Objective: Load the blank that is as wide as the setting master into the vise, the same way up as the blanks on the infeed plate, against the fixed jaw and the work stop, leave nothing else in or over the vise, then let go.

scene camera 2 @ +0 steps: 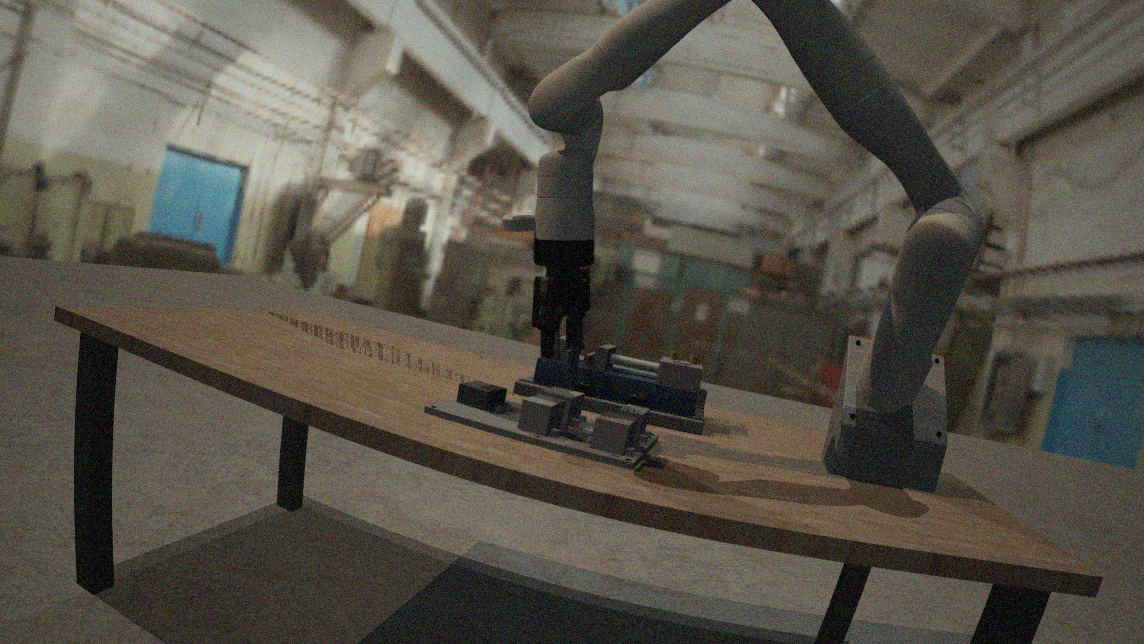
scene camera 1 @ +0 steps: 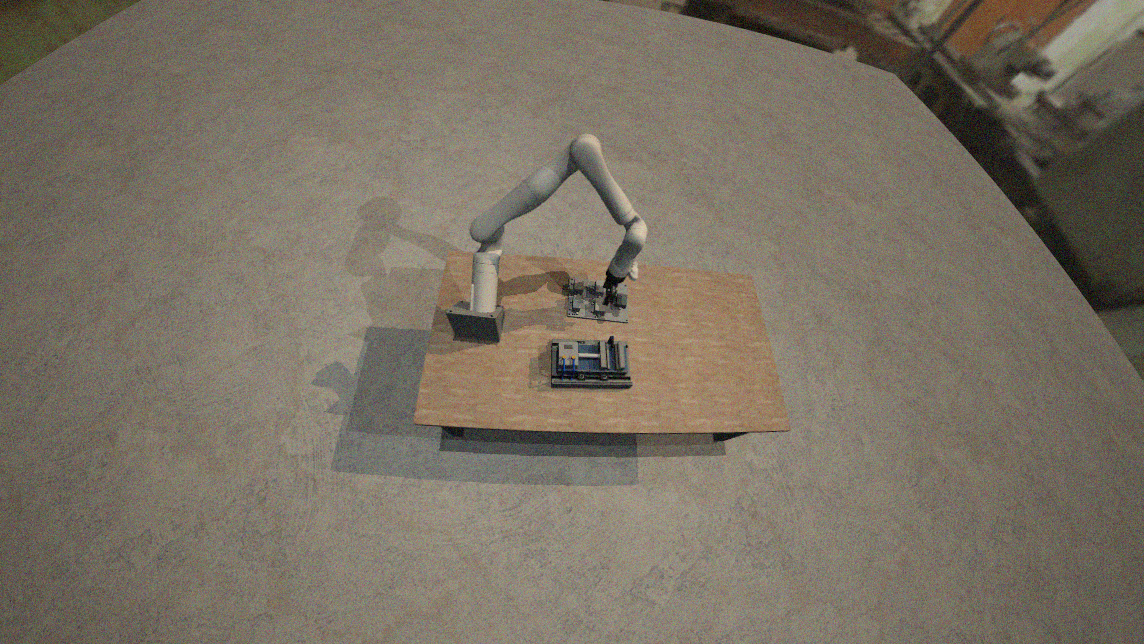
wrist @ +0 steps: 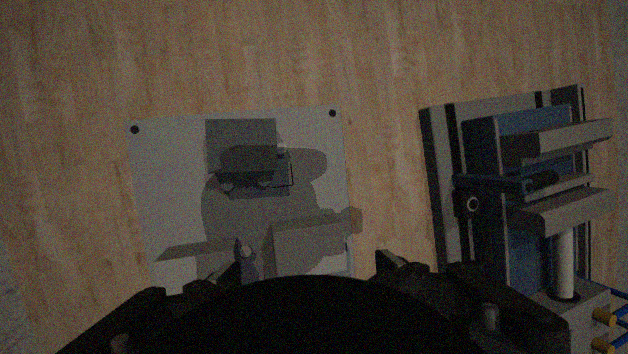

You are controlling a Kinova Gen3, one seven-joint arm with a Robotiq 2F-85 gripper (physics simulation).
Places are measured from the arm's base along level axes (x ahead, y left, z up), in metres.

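Pixels of known places: gripper, fingertip midpoint: (scene camera 2: 562, 353) (scene camera 1: 604, 296) (wrist: 308, 271); arm's base at its link origin: (scene camera 2: 883, 387) (scene camera 1: 483, 309).
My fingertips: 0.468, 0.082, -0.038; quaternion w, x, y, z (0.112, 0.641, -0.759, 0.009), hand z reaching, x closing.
For each thing: its middle in the pictures, then the offset to it from my fingertips, as dx, dy, dz. "*": a spot on its surface instead. Level surfaces: height alone.
- blue vise at the middle of its body: (wrist: 537, 231) (scene camera 2: 620, 377) (scene camera 1: 592, 359) -0.065, -0.252, -0.044
- flat grey blank at the middle of its body: (wrist: 243, 146) (scene camera 2: 482, 395) (scene camera 1: 621, 300) +0.089, +0.022, -0.073
- darker block at a spot on its surface: (wrist: 248, 160) * +0.076, +0.020, -0.061
- wooden table at its surface level: dz -0.094
The grey infeed plate (wrist: 166, 175) (scene camera 1: 595, 316) (scene camera 2: 456, 414) lies on the wooden table beside the blue vise (wrist: 518, 175) (scene camera 1: 590, 362) (scene camera 2: 640, 382). On the plate in the wrist view are a flat grey blank (wrist: 240, 132) at the far end, a darker block (wrist: 248, 160) with pins beside it, and a grey blank (wrist: 303, 244) at the near end. My gripper (wrist: 308, 271) (scene camera 1: 612, 298) (scene camera 2: 559, 348) is open just over the plate, its fingers spread to either side of the near blank and clear of it. The vise jaws (wrist: 567, 140) stand apart; what lies between them is unclear.
The wooden table (scene camera 1: 704, 360) (scene camera 2: 319, 360) (wrist: 87, 66) carries the robot base (scene camera 1: 475, 322) (scene camera 2: 884, 449) at one corner. Yellow-tipped blue rods (wrist: 604, 317) stick out at the vise's near end. The vise stands close to the plate's right in the wrist view.
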